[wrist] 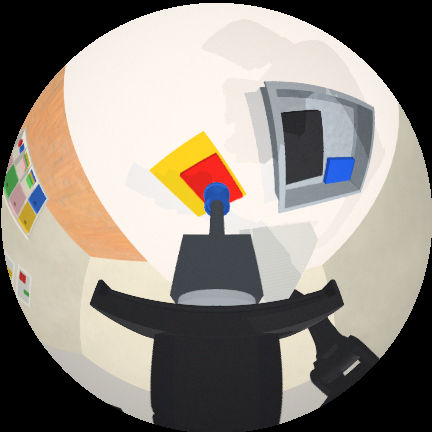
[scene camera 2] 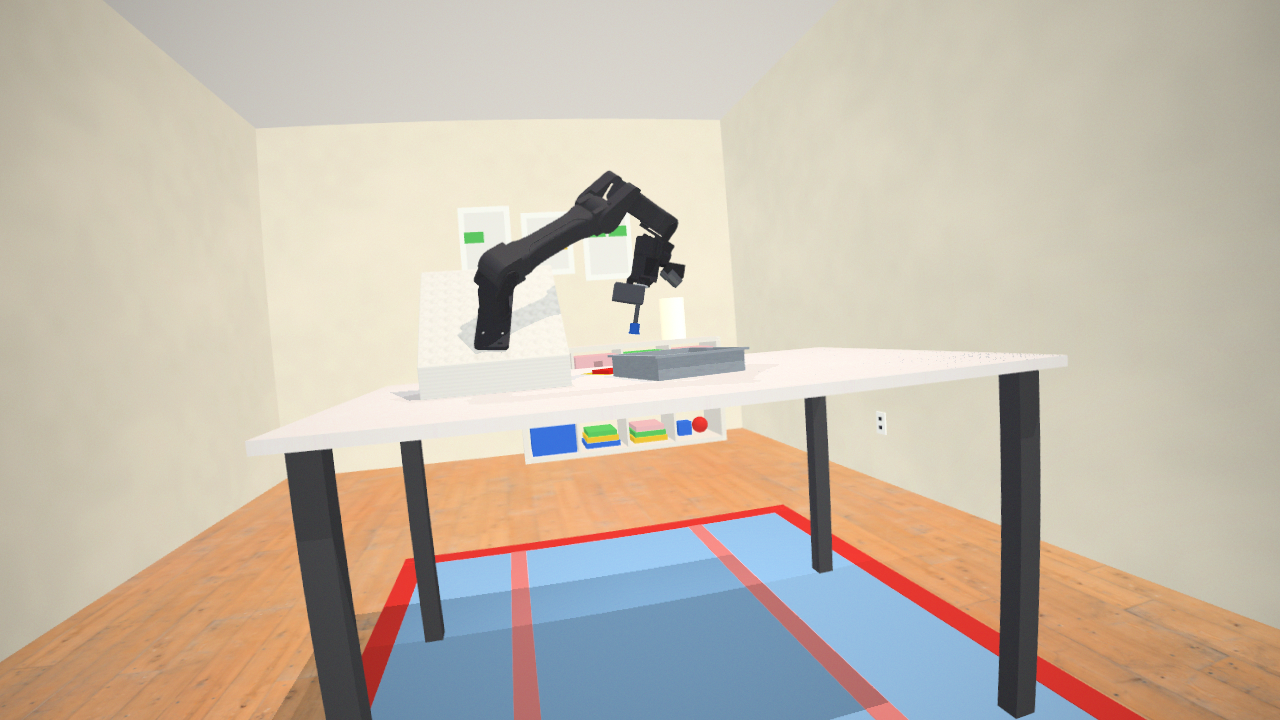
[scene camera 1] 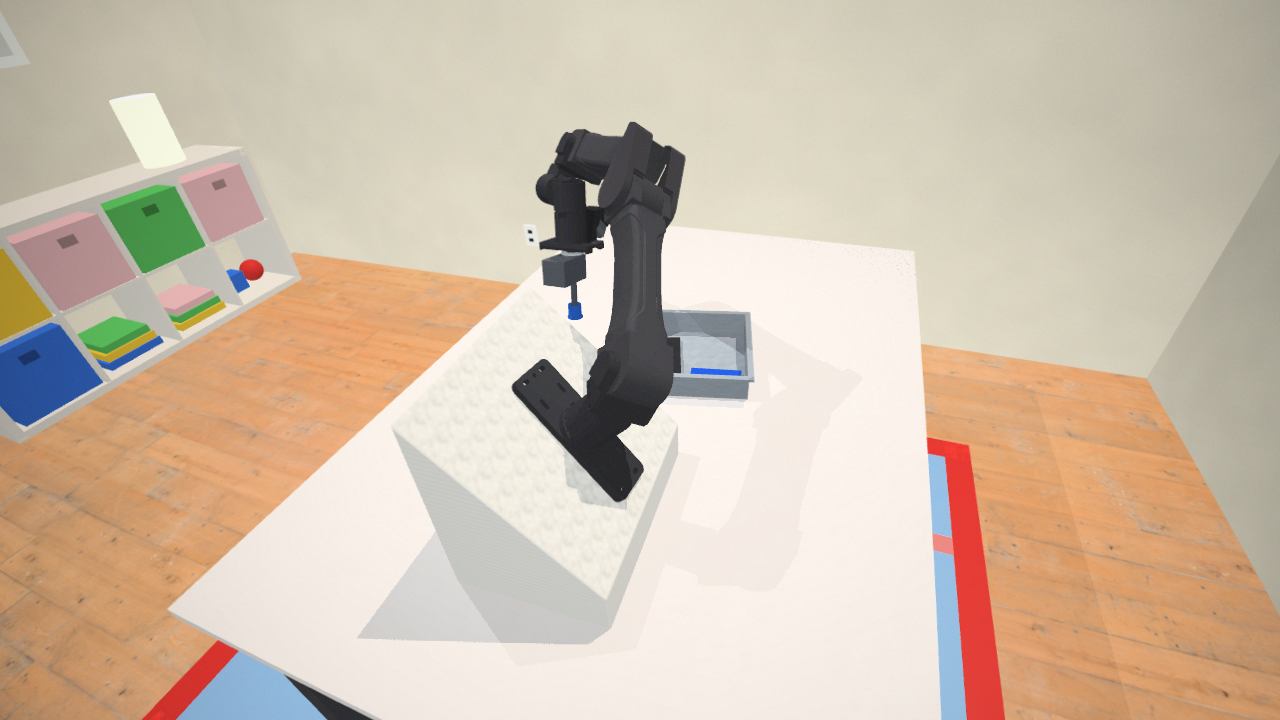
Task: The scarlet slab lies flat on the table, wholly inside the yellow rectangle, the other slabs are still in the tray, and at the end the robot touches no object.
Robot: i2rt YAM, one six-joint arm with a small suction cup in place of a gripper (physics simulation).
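Places are measured from the arm's base along level axes (x ahead, y left, z up), in metres.
Pixels of known places: hand, tool point: [wrist: 216,193] [scene camera 2: 633,333] [scene camera 1: 575,317]; arm's base, link origin: [wrist: 281,292] [scene camera 2: 494,317] [scene camera 1: 578,431].
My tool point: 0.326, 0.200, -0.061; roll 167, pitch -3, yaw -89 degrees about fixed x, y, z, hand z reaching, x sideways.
Note:
Ahead of a thing's pixels: the offset from my tool point to its top centre, as dx, dy, dz. "pt": to the spot under its first point. Level surfaces: height alone.
The scarlet slab @[-0.051, +0.002, -0.084] [wrist: 216,167] [scene camera 2: 602,370] lies flat on the yellow rectangle @[pt +0.003, +0.051, -0.093] [wrist: 182,157], towards its lower right edge in the wrist view. Yellow shows along the slab's upper and left sides. The suction cup hides part of its lower edge, so I cannot tell whether that edge is wholly inside. My gripper [scene camera 1: 574,311] [scene camera 2: 634,328] [wrist: 216,197], a blue suction cup, is open and empty, raised above the slab with a gap. A blue slab @[+0.011, -0.278, -0.081] [scene camera 1: 716,371] [wrist: 340,170] and a black slab @[+0.036, -0.149, -0.080] [wrist: 303,145] are in the grey tray @[+0.060, -0.204, -0.044] [scene camera 1: 716,387] [scene camera 2: 680,364] [wrist: 320,198].
The arm is mounted on a white studded block [scene camera 1: 483,402] [scene camera 2: 492,377] with a sloping top. The tray's raised walls stand to the right of the rectangle in the wrist view. The white table @[dz -0.094] [scene camera 1: 832,537] has a far edge by the wall. A shelf [scene camera 1: 201,150] stands off the table.

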